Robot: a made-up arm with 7 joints. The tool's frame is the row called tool.
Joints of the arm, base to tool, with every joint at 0 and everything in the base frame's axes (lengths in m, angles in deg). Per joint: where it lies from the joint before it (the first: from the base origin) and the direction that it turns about. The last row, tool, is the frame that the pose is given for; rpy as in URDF.
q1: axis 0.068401 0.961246 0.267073 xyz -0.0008 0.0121 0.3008
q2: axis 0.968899 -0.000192 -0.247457 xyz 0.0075 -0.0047 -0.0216
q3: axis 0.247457 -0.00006 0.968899 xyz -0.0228 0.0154 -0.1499
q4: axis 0.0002 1 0.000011 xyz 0.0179 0.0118 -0.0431
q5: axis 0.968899 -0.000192 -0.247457 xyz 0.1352 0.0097 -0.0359
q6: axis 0.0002 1 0.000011 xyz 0.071 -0.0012 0.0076
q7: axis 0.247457 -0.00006 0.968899 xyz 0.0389 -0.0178 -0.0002
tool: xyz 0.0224 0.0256 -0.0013 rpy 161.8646 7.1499 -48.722
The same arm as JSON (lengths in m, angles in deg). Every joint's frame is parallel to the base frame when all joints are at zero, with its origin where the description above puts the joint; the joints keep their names.
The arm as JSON. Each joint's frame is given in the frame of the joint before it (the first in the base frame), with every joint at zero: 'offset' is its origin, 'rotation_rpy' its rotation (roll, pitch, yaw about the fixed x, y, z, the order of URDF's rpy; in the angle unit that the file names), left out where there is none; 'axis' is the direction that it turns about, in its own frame. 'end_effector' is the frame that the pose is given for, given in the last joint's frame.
{"length_unit": "m", "angle_unit": "deg", "chain": [{"id": "q1", "offset": [-0.0008, 0.0121, 0.3008], "axis": [0.068403, 0.961235, 0.26711]}, {"id": "q2", "offset": [0.0075, -0.0047, -0.0216], "axis": [0.968889, -0.0002, -0.247497]}, {"id": "q3", "offset": [-0.0228, 0.0154, -0.1499], "axis": [0.247497, -0.0001, 0.968889]}, {"id": "q4", "offset": [0.0179, 0.0118, -0.0431], "axis": [0.0002, 1.0, 0.0]}, {"id": "q5", "offset": [0.1352, 0.0097, -0.0359], "axis": [0.968889, -0.0002, -0.247497]}, {"id": "q6", "offset": [0.071, -0.0012, 0.0076], "axis": [0.0002, 1.0, 0.0]}, {"id": "q7", "offset": [0.0389, -0.0178, -0.0002], "axis": [0.247497, -0.0001, 0.968889]}], "end_effector": {"offset": [0.0224, 0.0256, -0.0013], "rotation_rpy": [161.86, 7.15, -48.72]}}
